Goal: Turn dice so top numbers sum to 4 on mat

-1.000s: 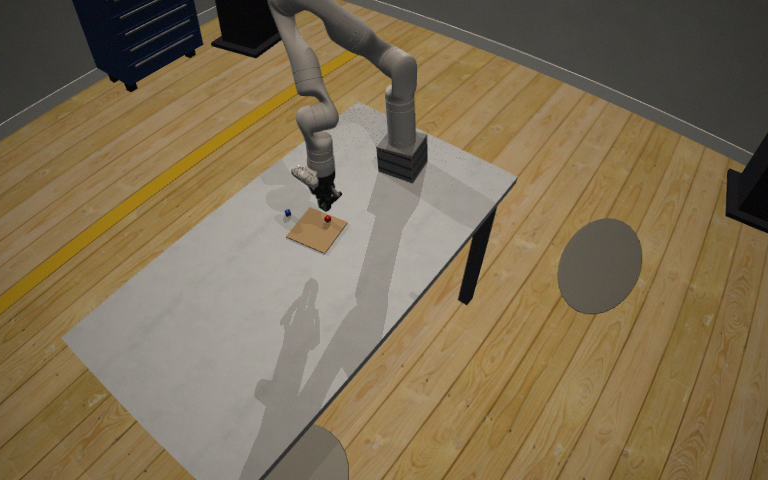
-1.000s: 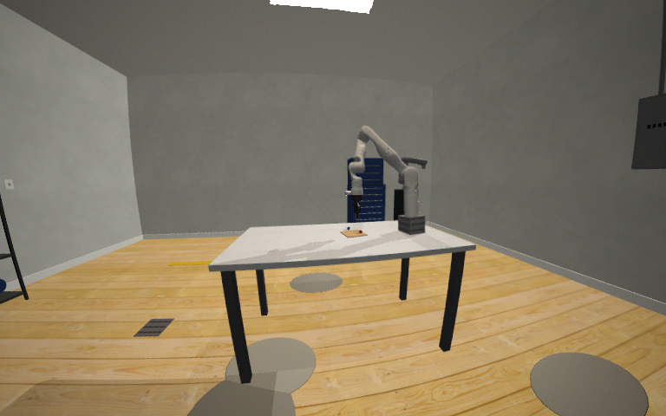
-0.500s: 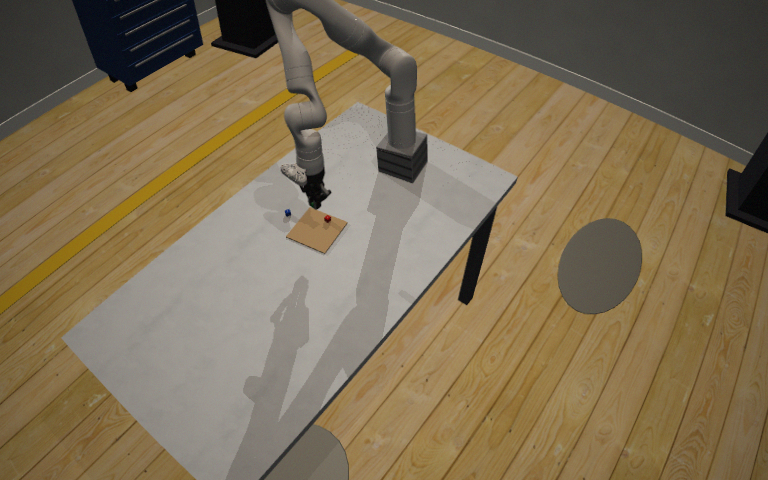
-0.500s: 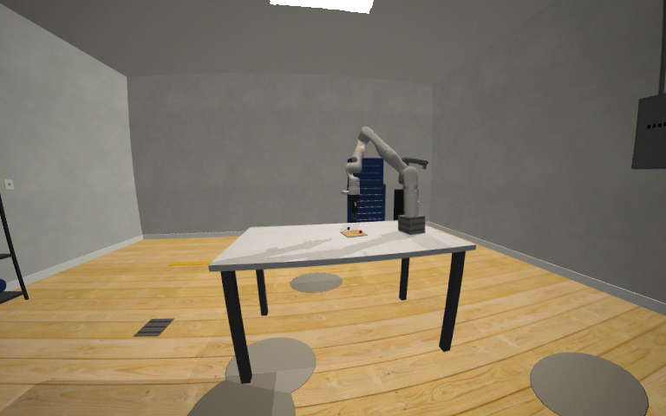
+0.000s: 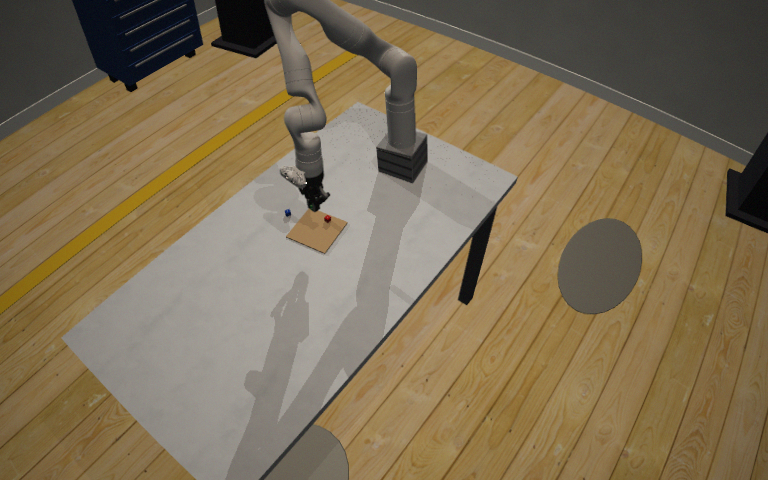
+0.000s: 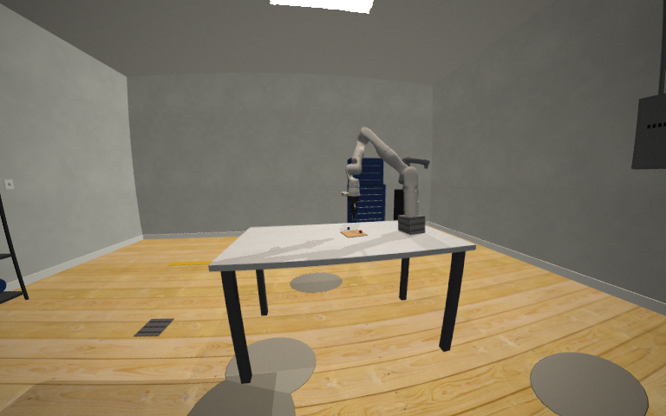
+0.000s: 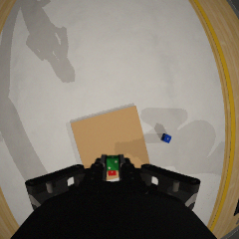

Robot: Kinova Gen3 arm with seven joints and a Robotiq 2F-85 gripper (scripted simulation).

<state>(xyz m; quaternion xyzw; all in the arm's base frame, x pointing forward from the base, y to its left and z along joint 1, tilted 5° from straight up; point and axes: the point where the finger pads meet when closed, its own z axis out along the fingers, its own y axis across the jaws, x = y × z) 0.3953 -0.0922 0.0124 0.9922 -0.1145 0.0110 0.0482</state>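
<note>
Right now my hand is 110 mm above the tan mat. Round my hand: blue die: 10 mm behind, 110 mm to the right, 110 mm below; then green die: 10 mm below; then red die: 50 mm behind, 10 mm to the left, 100 mm below.
</note>
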